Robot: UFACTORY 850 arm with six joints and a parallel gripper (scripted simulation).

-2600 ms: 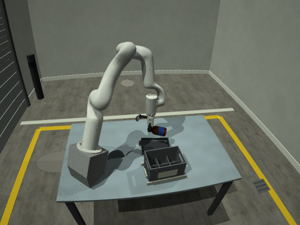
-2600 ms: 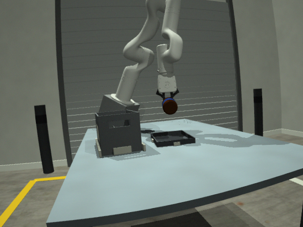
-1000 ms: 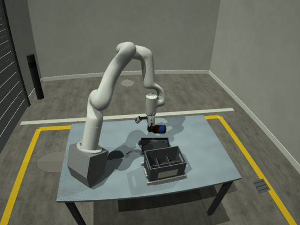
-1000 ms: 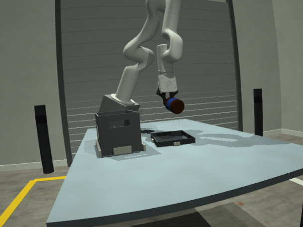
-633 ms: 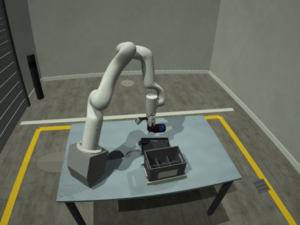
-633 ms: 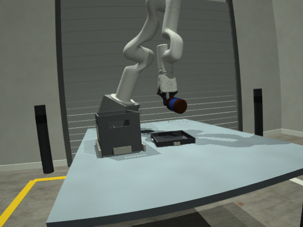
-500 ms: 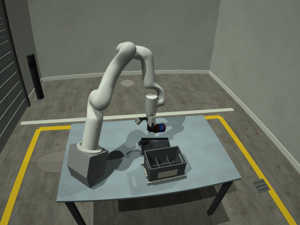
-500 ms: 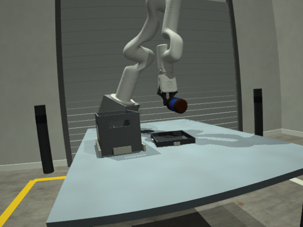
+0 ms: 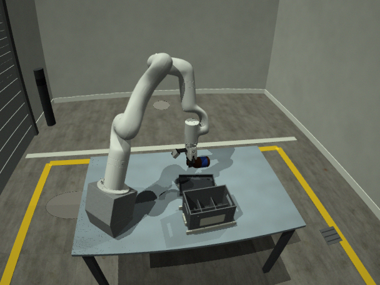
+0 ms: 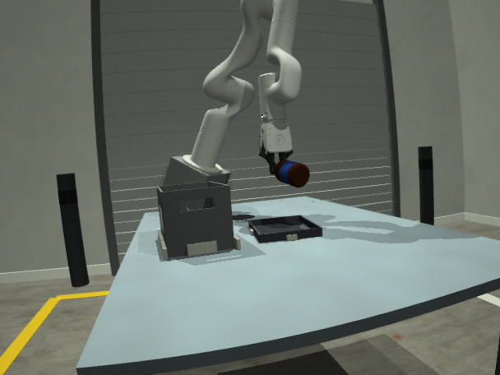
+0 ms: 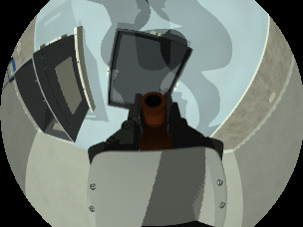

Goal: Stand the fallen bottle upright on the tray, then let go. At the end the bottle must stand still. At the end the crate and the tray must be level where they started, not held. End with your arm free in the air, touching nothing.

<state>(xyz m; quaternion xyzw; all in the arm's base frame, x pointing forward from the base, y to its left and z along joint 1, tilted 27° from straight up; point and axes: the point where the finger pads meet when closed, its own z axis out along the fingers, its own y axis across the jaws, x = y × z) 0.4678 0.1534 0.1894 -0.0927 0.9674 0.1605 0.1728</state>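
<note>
My gripper is now 5 cm short of the bottle, 1 cm to the right of it and 1 cm above it. Also, from my hand: crate 7 cm ahead, 30 cm to the right, 12 cm below; then tray 6 cm ahead, 2 cm to the right, 19 cm below.
</note>
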